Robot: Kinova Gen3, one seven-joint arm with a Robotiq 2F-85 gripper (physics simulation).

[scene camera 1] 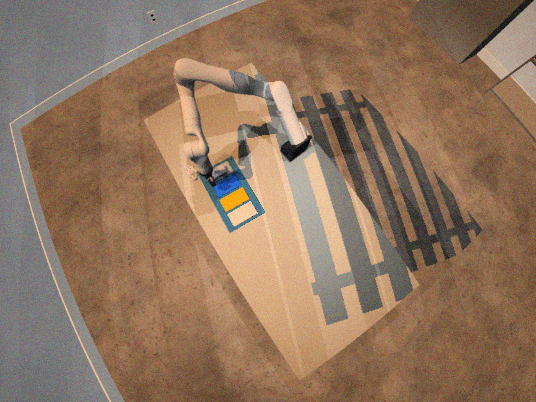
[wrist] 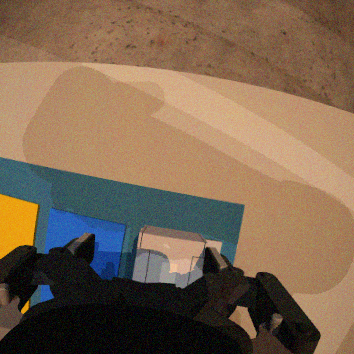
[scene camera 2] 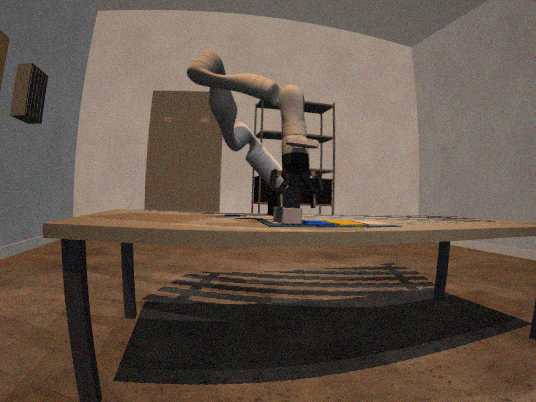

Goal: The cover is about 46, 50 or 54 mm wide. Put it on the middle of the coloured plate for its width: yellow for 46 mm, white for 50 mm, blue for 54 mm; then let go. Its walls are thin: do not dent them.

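Places are measured from the arm's base along level axes (x ahead, y left, z up), in millimetres.
Where they show: gripper, fingertip midpoint: (scene camera 1: 209, 179) (wrist: 148, 252) (scene camera 2: 297, 208); arm's base at its link origin: (scene camera 1: 297, 140).
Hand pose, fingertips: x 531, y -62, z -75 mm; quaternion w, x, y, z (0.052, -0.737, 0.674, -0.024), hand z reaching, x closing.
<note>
Each offset is from my fingertips to the centre of the thing. "spot": to the spot under its first point.
The cover {dx -45, dy -19, dz -21 mm} (scene camera 1: 220, 171) (scene camera 2: 288, 215) (wrist: 172, 250) is a pale grey-pink box with bevelled edges. It stands on a pale patch {spot: dx +7, dy -60, dz -41 mm} (wrist: 214, 245) at one end of the teal board (scene camera 1: 230, 228) (wrist: 165, 202). Next to that patch comes the blue plate (scene camera 1: 228, 185) (wrist: 85, 226), then the yellow plate (scene camera 1: 234, 199) (wrist: 17, 220), then the white plate (scene camera 1: 243, 214). My gripper (scene camera 2: 297, 199) (wrist: 148, 252) is open and empty, above the board. In the wrist view one fingertip shows over the blue plate, the other at the cover's right edge. The cover's near part is hidden behind the gripper.
The board lies near one long edge of the wooden table (scene camera 1: 260, 260) (scene camera 2: 150, 230). The arm's black base (scene camera 1: 296, 149) stands on the far side of the board. Striped shadows fall across the table and floor. A shelf rack (scene camera 2: 334, 150) stands behind the table.
</note>
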